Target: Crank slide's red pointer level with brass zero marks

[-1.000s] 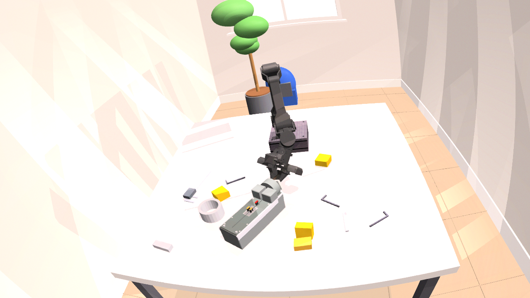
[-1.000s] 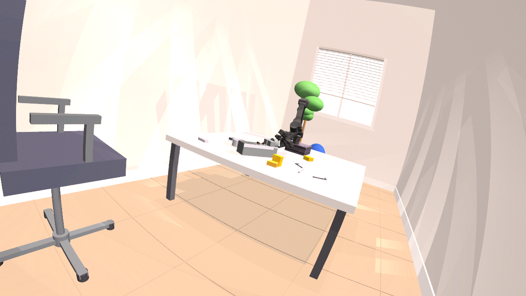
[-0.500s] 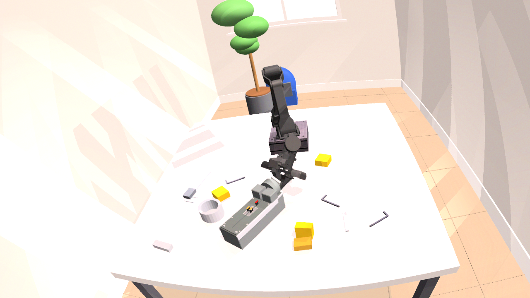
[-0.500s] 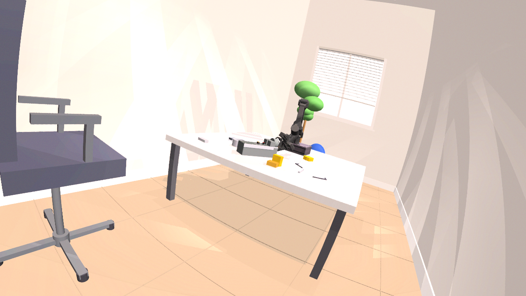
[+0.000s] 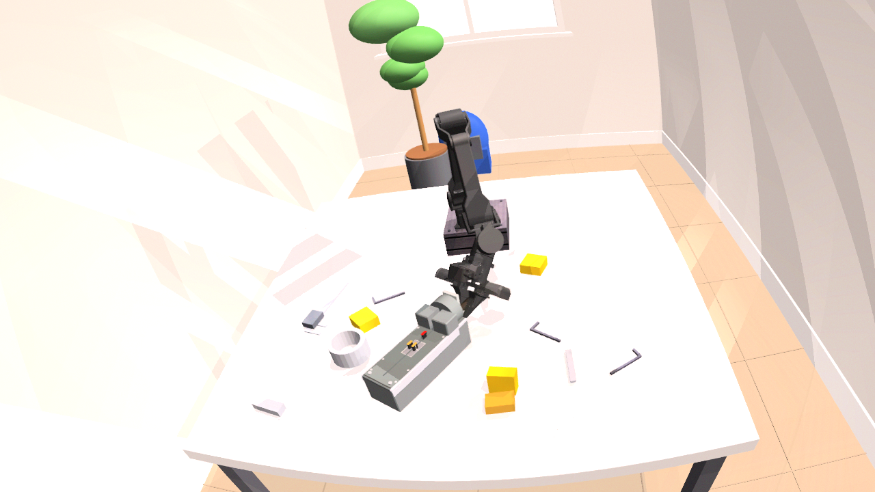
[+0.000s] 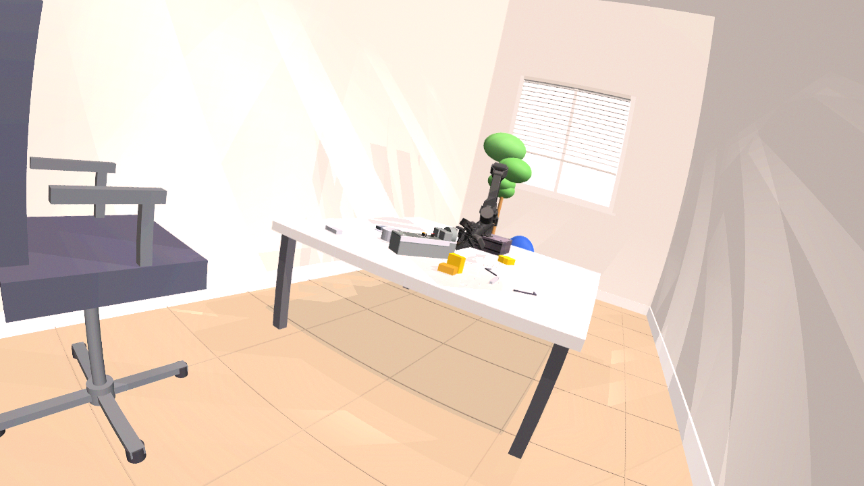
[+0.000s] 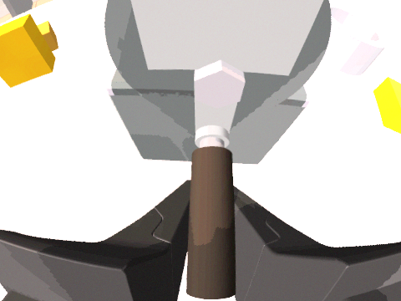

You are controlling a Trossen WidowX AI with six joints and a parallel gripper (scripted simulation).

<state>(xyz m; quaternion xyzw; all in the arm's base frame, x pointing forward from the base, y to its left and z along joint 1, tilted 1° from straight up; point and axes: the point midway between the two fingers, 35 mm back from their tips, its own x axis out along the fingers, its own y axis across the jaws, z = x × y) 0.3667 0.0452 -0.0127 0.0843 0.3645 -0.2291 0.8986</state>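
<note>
My gripper tip is 110 mm short of the red pointer, 60 mm to the left of it and 50 mm below it. From my gripper tip the other things lie so: brown crank handle (20 mm behind, 10 mm to the left, 20 mm above).
</note>
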